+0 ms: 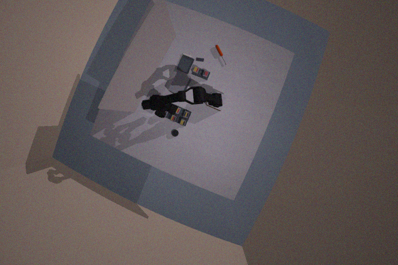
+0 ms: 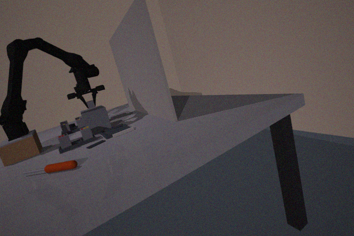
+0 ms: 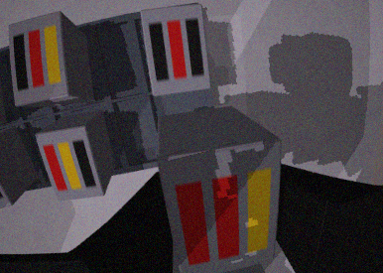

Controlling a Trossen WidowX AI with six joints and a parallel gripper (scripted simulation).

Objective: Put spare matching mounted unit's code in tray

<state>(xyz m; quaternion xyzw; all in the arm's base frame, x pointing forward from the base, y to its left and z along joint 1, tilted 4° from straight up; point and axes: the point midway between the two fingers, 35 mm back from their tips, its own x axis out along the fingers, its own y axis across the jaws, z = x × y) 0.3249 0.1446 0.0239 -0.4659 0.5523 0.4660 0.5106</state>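
My gripper tip is 350 mm to the left of the dark tray, 90 mm above it and 10 mm past it. The rest, counted from my gripper tip: grey mounted unit: 170 mm to the right, 40 mm below, 30 mm behind; then black disc: 180 mm to the left, 110 mm behind, 80 mm below; then grey spare: 20 mm above.
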